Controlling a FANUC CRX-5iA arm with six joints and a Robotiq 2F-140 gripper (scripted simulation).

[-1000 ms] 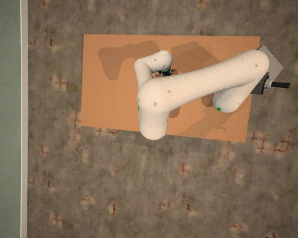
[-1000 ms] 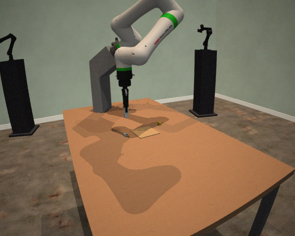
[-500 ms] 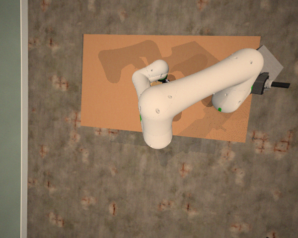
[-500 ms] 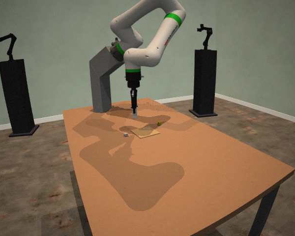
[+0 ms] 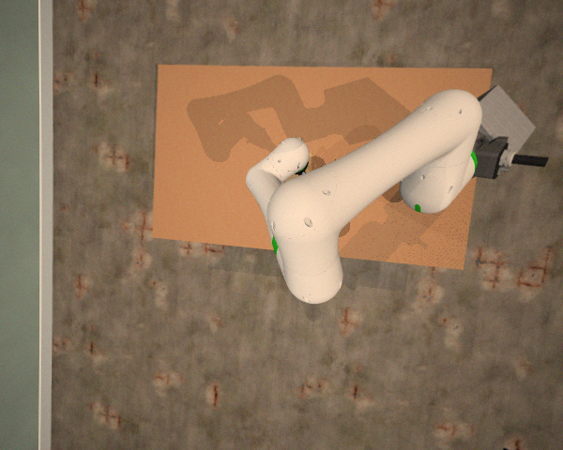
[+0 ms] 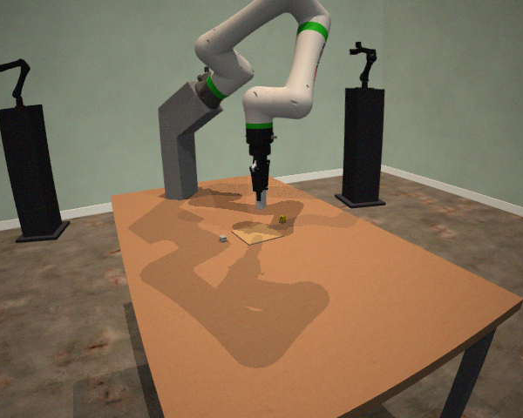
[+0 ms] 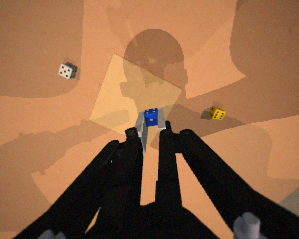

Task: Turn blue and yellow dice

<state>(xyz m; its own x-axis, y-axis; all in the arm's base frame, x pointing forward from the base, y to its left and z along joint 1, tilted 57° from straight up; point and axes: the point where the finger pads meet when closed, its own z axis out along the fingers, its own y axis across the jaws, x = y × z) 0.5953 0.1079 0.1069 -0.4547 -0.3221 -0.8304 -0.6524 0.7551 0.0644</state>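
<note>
Right now my hand is 11 cm above the yellow die, 10 cm to the right of it and 7 cm past it. Round my hand: blue die (3 cm below); white die (15 cm to the right, 11 cm below, 6 cm ahead); tan mat (12 cm below, 3 cm ahead, 2 cm to the right).
</note>
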